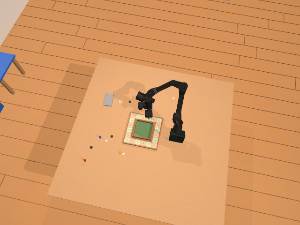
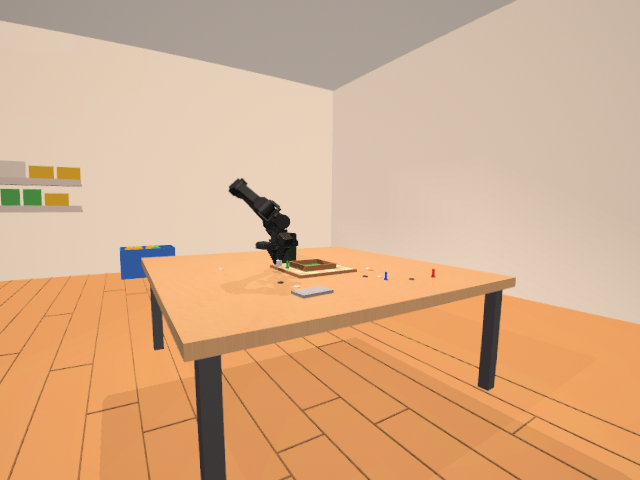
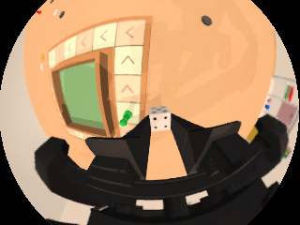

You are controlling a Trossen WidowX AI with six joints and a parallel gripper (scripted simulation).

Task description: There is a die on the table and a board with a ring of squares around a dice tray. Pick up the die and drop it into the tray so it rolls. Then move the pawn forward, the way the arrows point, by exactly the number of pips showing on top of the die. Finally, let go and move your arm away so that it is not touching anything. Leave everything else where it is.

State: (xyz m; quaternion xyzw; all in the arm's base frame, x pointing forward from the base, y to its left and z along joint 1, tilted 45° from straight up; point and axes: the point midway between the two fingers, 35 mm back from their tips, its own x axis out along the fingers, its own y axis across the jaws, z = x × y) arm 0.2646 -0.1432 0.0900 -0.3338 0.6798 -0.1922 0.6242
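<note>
Now: gripper tip 5 cm to the right of the green pawn, 2 cm past it and 1 cm above it. Also, from my gripper tip: white die (right at my gripper tip); then yellow disc (39 cm to the left, 15 cm ahead, 4 cm below); then grey slab (37 cm ahead, 5 cm to the right, 3 cm below).
</note>
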